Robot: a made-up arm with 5 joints.
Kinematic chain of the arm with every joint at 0, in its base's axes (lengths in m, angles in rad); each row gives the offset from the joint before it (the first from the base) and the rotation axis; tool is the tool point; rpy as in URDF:
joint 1: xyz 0 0 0.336 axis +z
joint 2: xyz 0 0 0 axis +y
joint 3: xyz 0.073 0 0.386 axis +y
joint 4: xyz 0.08 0 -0.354 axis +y
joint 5: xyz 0.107 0 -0.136 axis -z
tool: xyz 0 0 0 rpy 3.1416 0 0
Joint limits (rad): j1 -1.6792..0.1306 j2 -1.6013..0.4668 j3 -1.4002..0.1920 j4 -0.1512..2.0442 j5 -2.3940..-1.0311
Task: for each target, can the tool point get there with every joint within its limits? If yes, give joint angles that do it. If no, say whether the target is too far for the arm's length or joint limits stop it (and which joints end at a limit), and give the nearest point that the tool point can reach.
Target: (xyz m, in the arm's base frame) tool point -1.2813 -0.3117 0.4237
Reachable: no: too far | nearest point -0.5219 -0.0685 0.8937 | short by 0.926 m
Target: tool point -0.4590 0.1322 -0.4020
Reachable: no: joint limits stop it (at a limit: joint 1, joint 2) | nearest point -0.0089 -0.0819 0.1353 | short by 0.733 m
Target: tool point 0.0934 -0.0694 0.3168
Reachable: yes | joints -0.6390 -0.1397 -0.2886 1.8770 -2.1251
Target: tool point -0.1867 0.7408 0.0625
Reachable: no: joint limits stop it (at a limit: joint 2, joint 3) | nearest point -0.0196 0.0778 0.2689 | short by 0.714 m
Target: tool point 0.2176 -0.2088 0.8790
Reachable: yes | joints -0.7649 -0.6725 -1.2113 0.9192 -1.9474
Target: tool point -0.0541 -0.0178 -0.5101
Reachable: no: joint limits stop it (at a limit: joint 1, joint 2) | nearest point -0.0152 -0.1401 0.1209 | short by 0.644 m
